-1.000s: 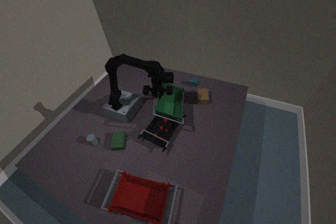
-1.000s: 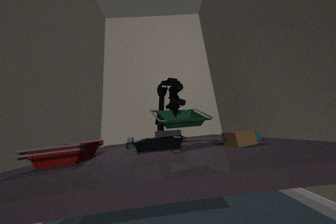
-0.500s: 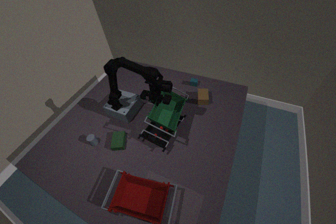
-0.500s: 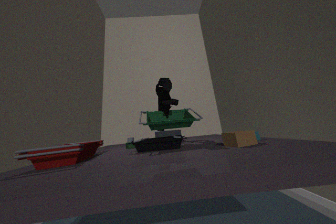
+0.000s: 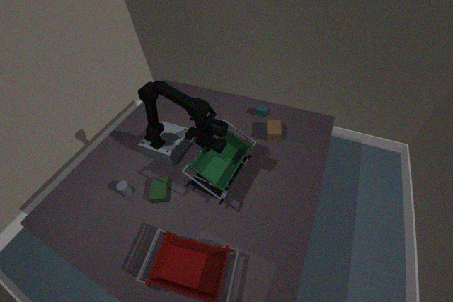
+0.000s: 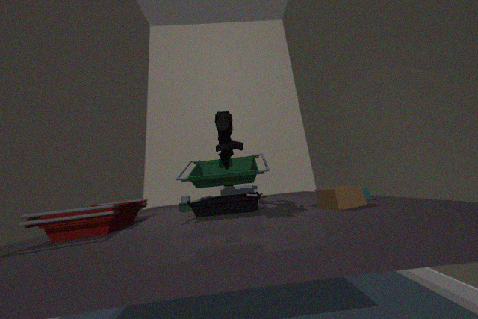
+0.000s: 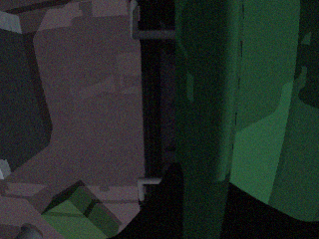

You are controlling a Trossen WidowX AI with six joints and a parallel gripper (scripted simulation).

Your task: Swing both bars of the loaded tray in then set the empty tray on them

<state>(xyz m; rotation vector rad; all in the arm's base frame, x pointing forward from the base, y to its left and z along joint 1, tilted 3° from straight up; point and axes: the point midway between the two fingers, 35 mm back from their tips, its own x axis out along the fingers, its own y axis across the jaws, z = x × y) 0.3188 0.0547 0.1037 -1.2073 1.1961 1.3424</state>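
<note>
My gripper tip is now 80 mm short of the green tray and 10 mm to the right of it. Round my gripper tip: orange block: 150 mm ahead, 400 mm to the left, 150 mm below; then grey cylinder: 300 mm behind, 330 mm to the right, 140 mm below; then green block: 150 mm behind, 230 mm to the right, 160 mm below.
</note>
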